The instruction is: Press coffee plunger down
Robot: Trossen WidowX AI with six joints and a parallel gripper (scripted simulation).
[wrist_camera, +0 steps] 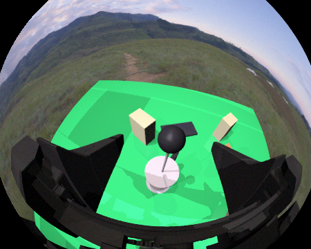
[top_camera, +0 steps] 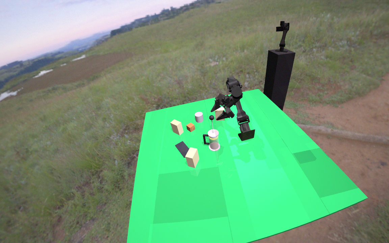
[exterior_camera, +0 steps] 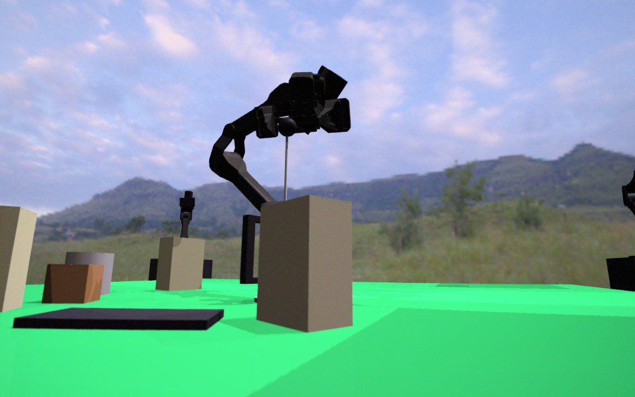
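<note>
My gripper tip is now 150 mm above the coffee press, 30 mm short of it and 10 mm to the left of it. Round my gripper tip: flat black slab (290 mm below, 250 mm ahead, 30 mm to the right).
</note>
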